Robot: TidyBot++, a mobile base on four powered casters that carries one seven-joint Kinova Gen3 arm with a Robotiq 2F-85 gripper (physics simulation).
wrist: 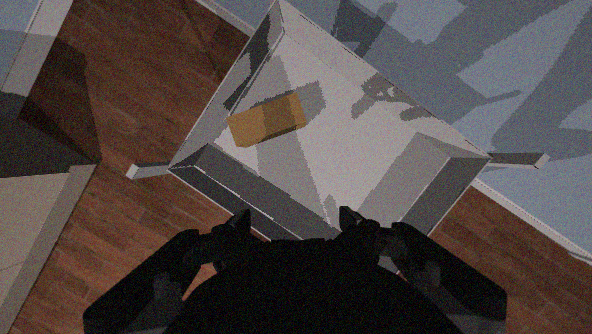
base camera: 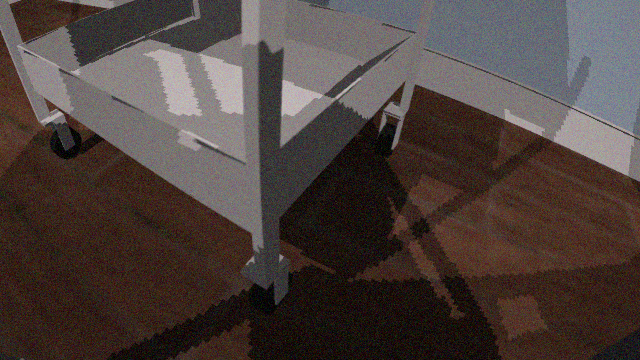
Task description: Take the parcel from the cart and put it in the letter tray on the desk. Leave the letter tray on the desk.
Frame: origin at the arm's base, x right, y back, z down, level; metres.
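Seen in the pictures: gripper, fingertip midpoint: [wrist: 295,217].
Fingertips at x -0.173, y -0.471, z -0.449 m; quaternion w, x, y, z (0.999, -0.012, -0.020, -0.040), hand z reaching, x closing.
A point is followed by its place in that frame.
The parcel [wrist: 267,120] @[x -0.230, y -0.586, z -0.318 m], an orange-brown box, lies in the cart's top tray, near its left side in the wrist view. The cart [base camera: 150,145] @[x -0.131, y -0.327, z 0.232 m] [wrist: 320,45] @[x -0.146, y -0.723, z -0.302 m] is white-grey with raised rims; the base camera shows its lower shelf, posts and casters. My gripper [wrist: 295,217] @[x -0.174, y -0.471, z -0.449 m] is open and empty. Its fingertips show over the near part of the cart's tray, above it and apart from the parcel, which lies beyond them and to the left. The letter tray does not show in either view.
A pale flat surface with a raised edge [wrist: 75,200] @[x -1.565, y -0.150, z 0.384 m] stands at the left of the wrist view; I cannot tell if it is the desk. A blue-grey wall [base camera: 500,55] @[x 0.387, y -0.715, z 0.269 m] [wrist: 435,65] @[x 0.213, y -0.813, z -0.104 m] with a white baseboard [base camera: 465,70] @[x 0.329, y -0.733, z 0.324 m] runs behind the cart. The floor is brown wood.
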